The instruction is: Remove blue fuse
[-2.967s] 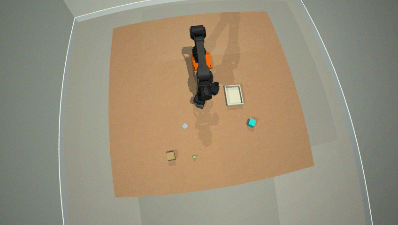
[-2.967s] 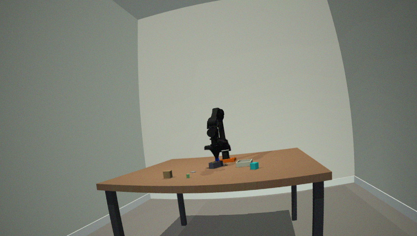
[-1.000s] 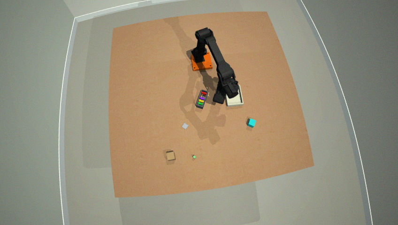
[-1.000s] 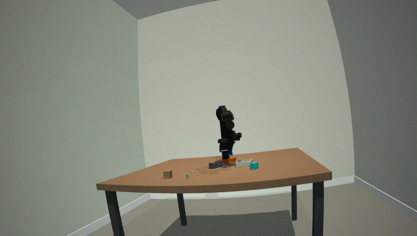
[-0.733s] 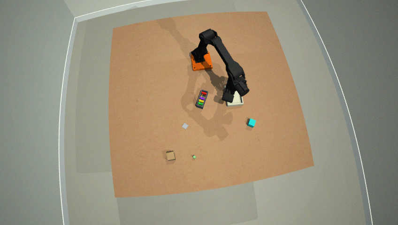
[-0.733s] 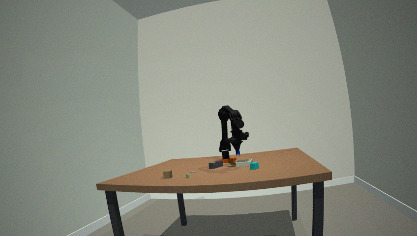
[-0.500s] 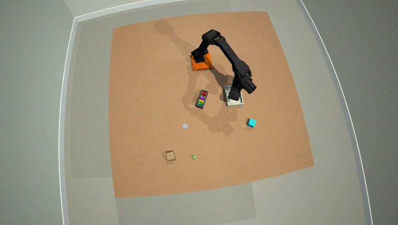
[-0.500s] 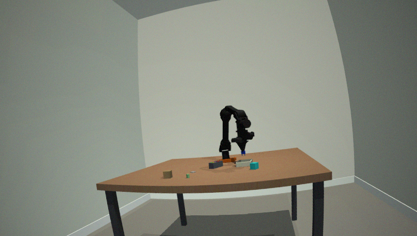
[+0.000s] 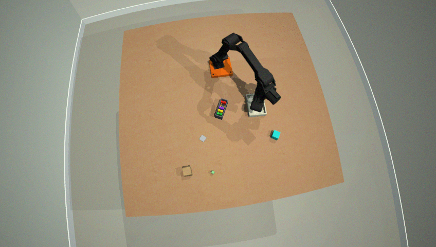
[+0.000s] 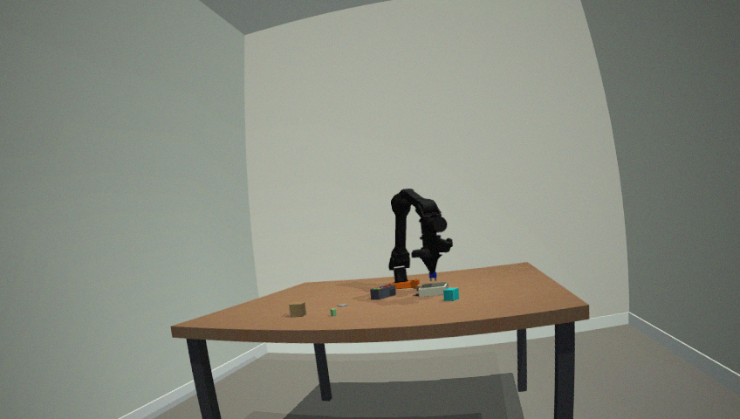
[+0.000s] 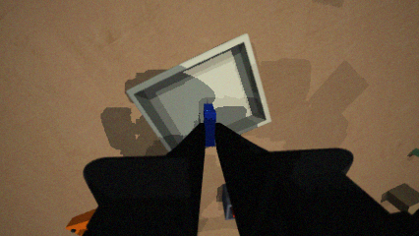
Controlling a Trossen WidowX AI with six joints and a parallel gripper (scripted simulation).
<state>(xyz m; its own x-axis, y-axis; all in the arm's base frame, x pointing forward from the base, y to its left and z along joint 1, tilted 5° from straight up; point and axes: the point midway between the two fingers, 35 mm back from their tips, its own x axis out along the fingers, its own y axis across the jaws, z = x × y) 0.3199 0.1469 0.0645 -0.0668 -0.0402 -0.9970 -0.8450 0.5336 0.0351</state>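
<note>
My gripper tip is 1 cm above the blue fuse. Round my gripper tip: red fuse: 5 cm behind, 18 cm to the right, 5 cm below; then purple fuse: 2 cm behind, 20 cm to the right, 5 cm below; then tray: 7 cm below.
</note>
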